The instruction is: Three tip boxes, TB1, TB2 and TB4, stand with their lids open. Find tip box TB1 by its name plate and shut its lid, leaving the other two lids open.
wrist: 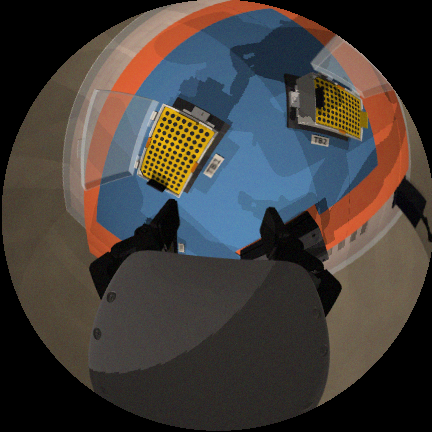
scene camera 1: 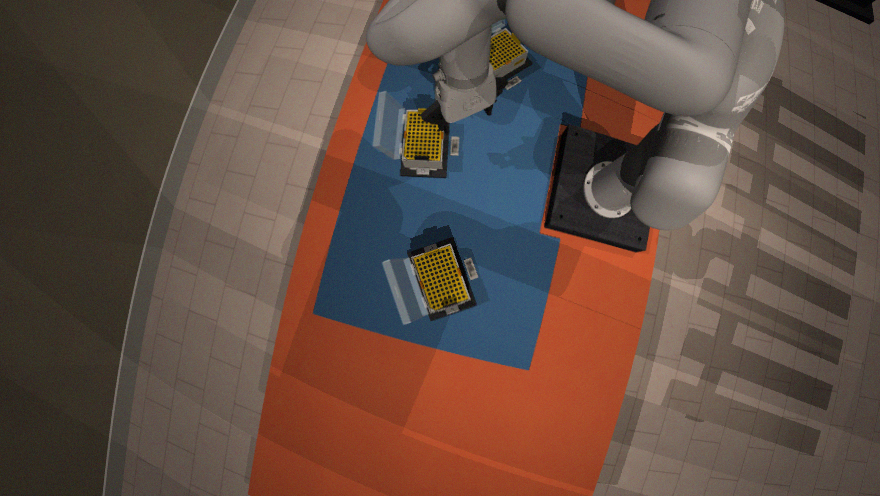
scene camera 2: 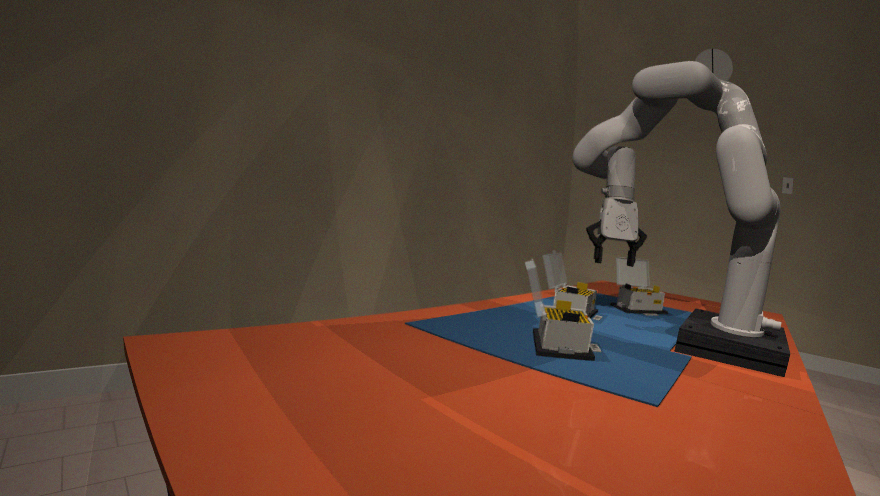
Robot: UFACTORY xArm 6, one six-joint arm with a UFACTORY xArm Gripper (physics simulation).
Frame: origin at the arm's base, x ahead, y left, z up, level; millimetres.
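Seen in the pictures: gripper, fingertip midpoint: (wrist: 220,214) (scene camera 1: 465,119) (scene camera 2: 614,264); arm's base, link origin: (scene camera 1: 609,189) (scene camera 2: 736,328).
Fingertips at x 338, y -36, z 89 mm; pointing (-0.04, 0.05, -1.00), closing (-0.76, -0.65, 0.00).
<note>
Pixels of each thing's top centre, then the offset from my fingertips to it. Level surfaces: height alone.
- middle box, top centre: (wrist: 165,155) (scene camera 1: 423,132) (scene camera 2: 578,285) dy +20, dx +86, dz -65 mm
- far box TB2, top centre: (wrist: 348,108) (scene camera 1: 498,47) (scene camera 2: 643,285) dy -236, dx -27, dz -65 mm
- blue mat, surface height: dz -140 mm
- orange table, surface height: dz -143 mm
The middle box (scene camera 1: 423,144) (scene camera 2: 576,300) (wrist: 177,150) has yellow racks; its blurred name plate (scene camera 1: 454,146) (wrist: 214,166) appears to read TB1. Its clear lid (scene camera 1: 388,126) (scene camera 2: 554,269) (wrist: 117,142) stands open on the side away from the plate. The far box TB2 (scene camera 1: 508,52) (scene camera 2: 640,298) (wrist: 339,107) is open, partly hidden by the arm in scene view 1. The near box (scene camera 1: 441,277) (scene camera 2: 566,335) is open; its plate (scene camera 1: 470,268) is unreadable. My gripper (scene camera 1: 462,117) (scene camera 2: 614,263) (wrist: 220,214) is open and empty, above box height; one finger overlaps the middle box in scene view 1.
The boxes stand on a blue mat (scene camera 1: 492,332) (scene camera 2: 640,388) on an orange table (scene camera 1: 345,418) (scene camera 2: 295,418). The black robot base (scene camera 1: 591,227) (scene camera 2: 733,357) is beside the mat. The near box's raised lid (scene camera 1: 404,290) (scene camera 2: 534,286) faces away from the base.
</note>
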